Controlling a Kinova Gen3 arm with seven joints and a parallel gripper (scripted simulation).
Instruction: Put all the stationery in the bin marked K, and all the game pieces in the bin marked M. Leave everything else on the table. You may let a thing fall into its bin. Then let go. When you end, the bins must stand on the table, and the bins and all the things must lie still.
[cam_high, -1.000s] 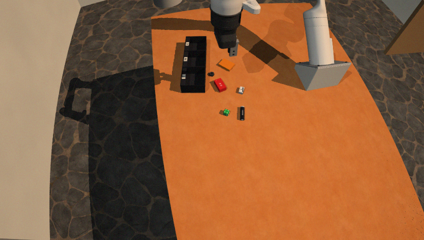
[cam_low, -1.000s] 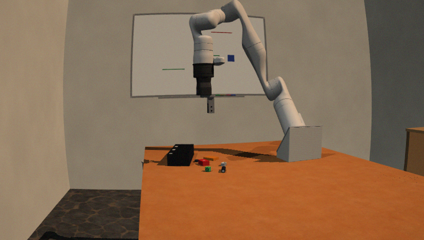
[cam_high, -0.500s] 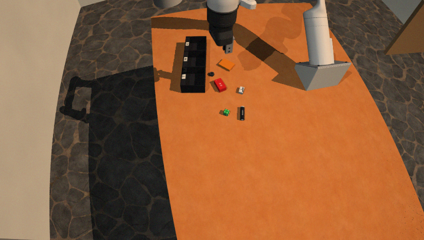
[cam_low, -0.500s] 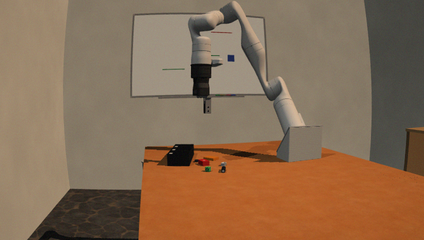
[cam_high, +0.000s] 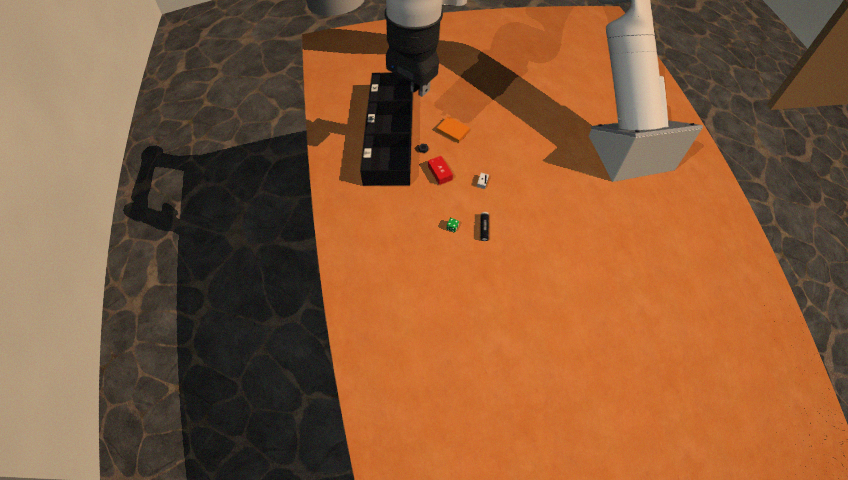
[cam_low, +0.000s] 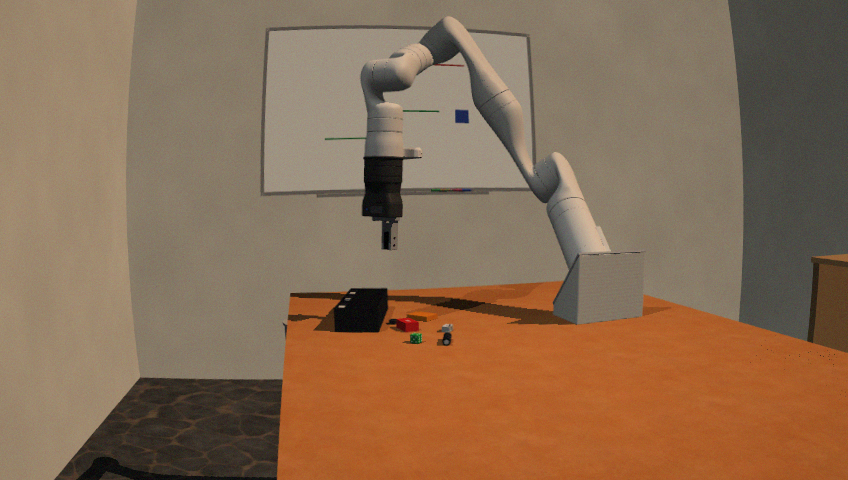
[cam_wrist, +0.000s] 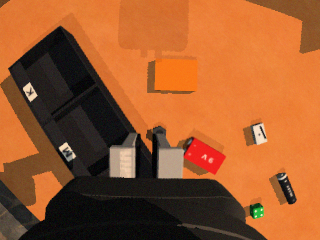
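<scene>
The black row is 140 mm below my hand, 60 mm ahead of it and 40 mm to the right of it. Also, from my hand: orange block: 160 mm below, 60 mm behind, 30 mm to the right; then black nut: 160 mm below, 10 mm to the left; then red 9V battery: 160 mm below, 60 mm to the left, 30 mm behind.
</scene>
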